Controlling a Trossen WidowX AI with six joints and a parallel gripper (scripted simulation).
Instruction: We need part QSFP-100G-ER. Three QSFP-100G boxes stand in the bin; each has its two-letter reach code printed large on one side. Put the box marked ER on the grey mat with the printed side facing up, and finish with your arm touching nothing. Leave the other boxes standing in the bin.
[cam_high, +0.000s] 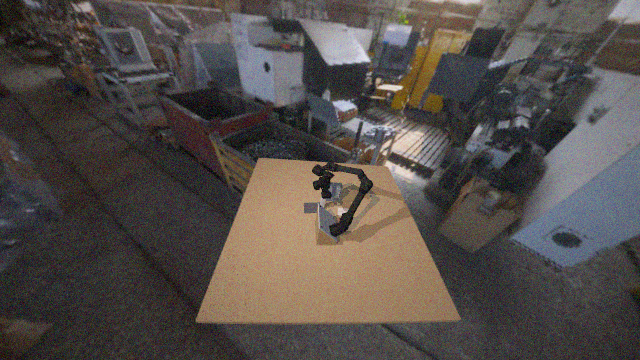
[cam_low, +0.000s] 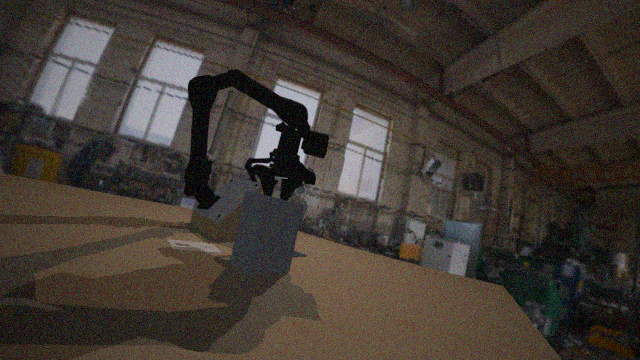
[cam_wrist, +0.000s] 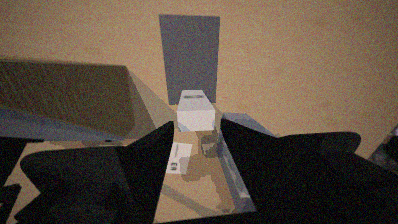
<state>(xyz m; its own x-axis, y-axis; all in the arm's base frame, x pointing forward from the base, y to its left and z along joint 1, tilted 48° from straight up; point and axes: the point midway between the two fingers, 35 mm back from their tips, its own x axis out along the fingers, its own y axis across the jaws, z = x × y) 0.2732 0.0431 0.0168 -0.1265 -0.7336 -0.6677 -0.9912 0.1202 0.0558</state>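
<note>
The grey mat is 130 mm below my gripper tip and 60 mm to the left of it. From my gripper tip the other things lie so: paper 170 mm to the right, 130 mm below, 60 mm behind.
</note>
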